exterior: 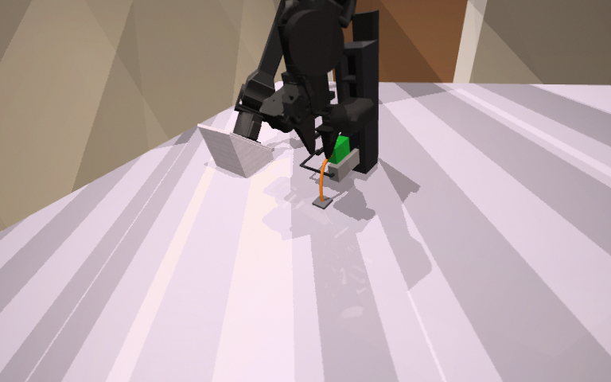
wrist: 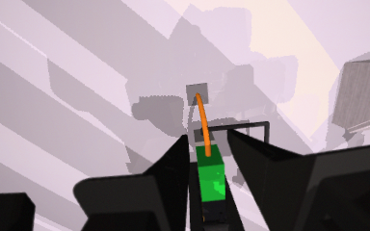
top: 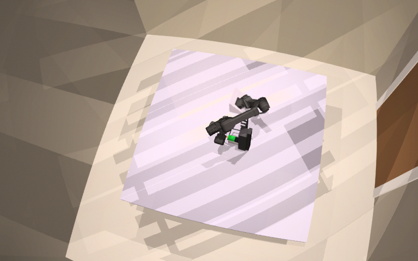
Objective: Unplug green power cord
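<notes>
Right now the green plug is 1 cm behind my gripper tip, 7 cm to the left of it and 1 cm below it.
</notes>
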